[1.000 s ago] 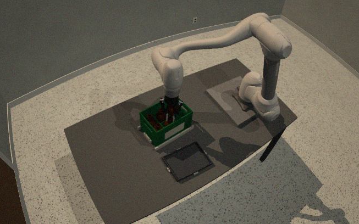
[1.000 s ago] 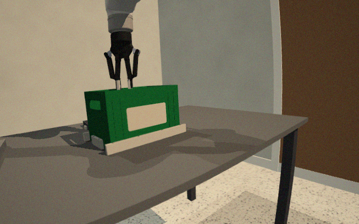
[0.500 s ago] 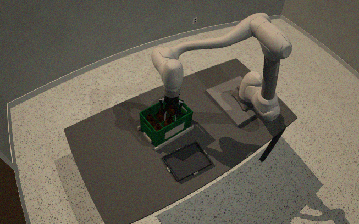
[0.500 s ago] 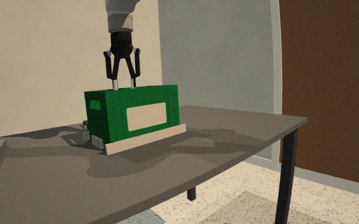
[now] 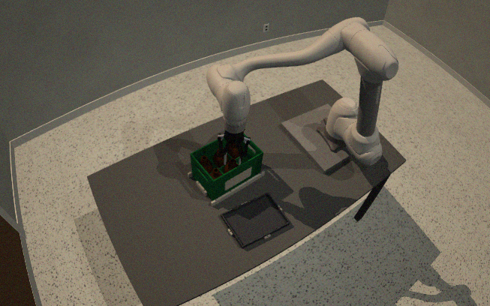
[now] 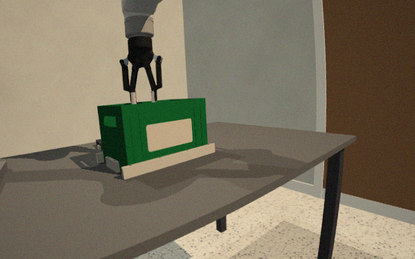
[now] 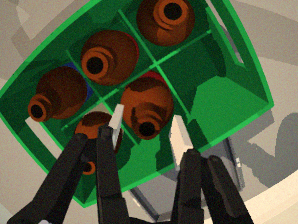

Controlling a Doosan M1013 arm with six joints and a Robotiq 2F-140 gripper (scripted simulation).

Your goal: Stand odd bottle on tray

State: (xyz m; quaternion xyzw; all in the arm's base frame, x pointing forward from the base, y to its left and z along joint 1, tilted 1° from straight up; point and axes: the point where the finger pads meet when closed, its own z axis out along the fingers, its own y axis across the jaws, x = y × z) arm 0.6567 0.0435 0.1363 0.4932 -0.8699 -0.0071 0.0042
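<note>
The crate is 90 mm below my hand, 40 mm to the right of it and 10 mm ahead of it. From my hand the other things lie so: bottle 90 mm below, 90 mm ahead, 20 mm to the left; then black tray 240 mm to the left, 160 mm below, 10 mm behind.
</note>
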